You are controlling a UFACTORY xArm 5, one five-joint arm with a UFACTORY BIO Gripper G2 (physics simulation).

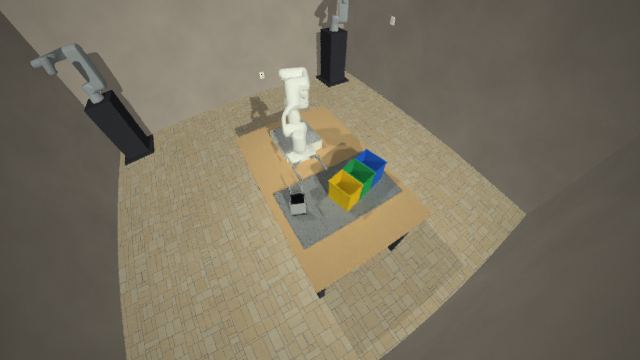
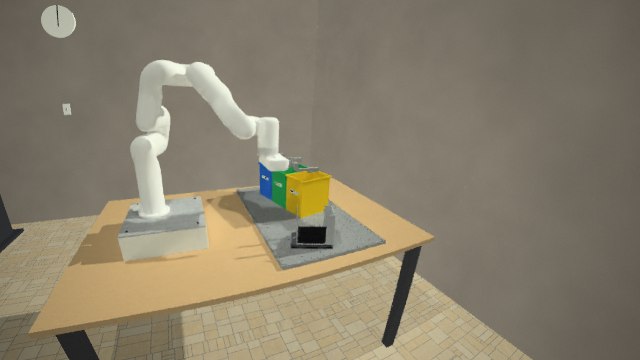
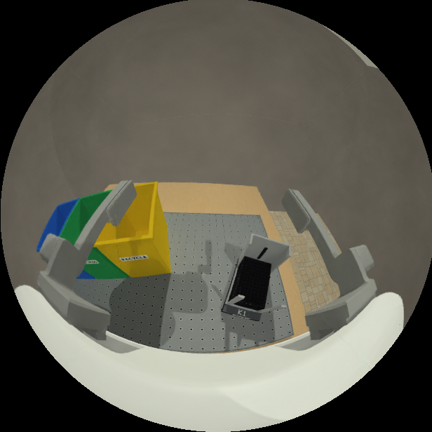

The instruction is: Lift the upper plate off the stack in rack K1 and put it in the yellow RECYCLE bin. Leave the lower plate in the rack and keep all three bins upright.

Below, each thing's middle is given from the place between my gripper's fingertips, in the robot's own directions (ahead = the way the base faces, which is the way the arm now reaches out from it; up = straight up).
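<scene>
Yellow bin (image 2: 310, 191): my hand 17 cm to the right of it, 9 cm short of it, 19 cm above it. Green bin (image 3: 83, 209): 30 cm to the left of my hand, 5 cm ahead of it, 19 cm below it. Blue bin (image 3: 56, 222): 43 cm to the left of my hand, 2 cm ahead of it, 19 cm below it. Going by their middles, of the things named here the blue bin is farthest from my hand.
</scene>
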